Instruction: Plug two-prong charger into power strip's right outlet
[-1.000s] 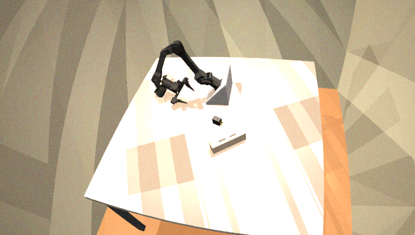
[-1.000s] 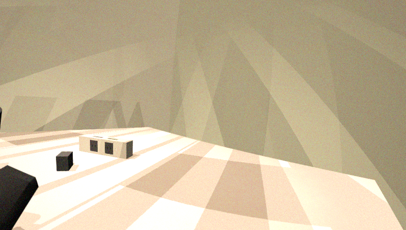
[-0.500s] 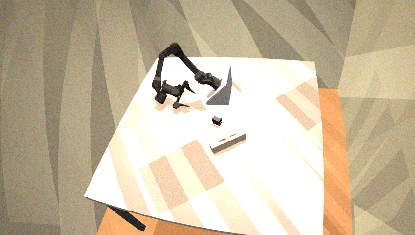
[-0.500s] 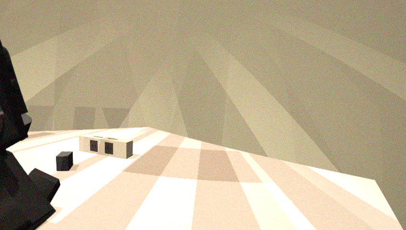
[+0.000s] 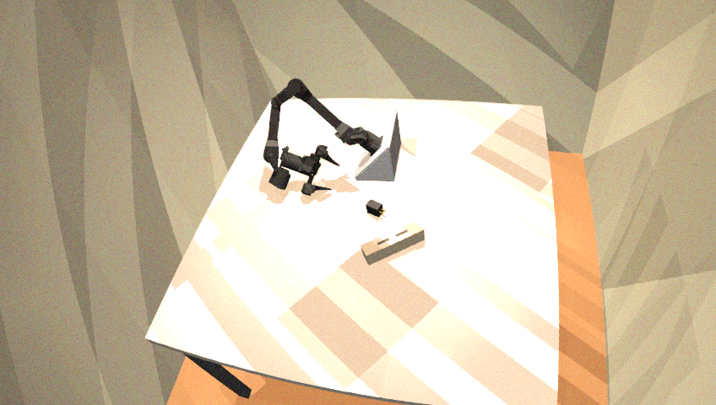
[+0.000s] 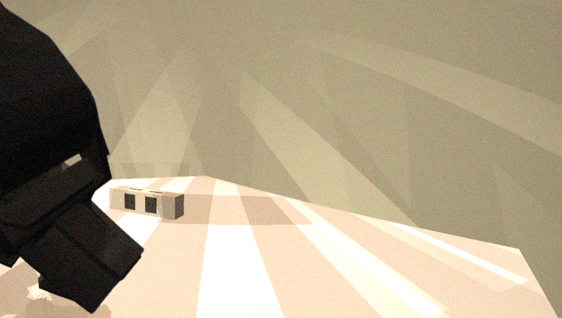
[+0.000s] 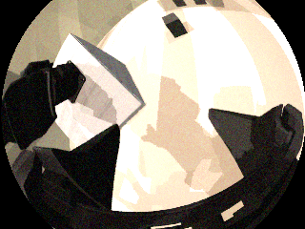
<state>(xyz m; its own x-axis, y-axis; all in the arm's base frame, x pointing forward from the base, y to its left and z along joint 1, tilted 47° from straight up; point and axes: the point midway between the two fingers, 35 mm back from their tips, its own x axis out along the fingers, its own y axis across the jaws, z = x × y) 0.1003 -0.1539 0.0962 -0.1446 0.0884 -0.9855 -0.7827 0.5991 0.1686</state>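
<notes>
The charger lies 170 mm to the left of my gripper tip, 130 mm ahead of it and 20 mm below it.
</notes>
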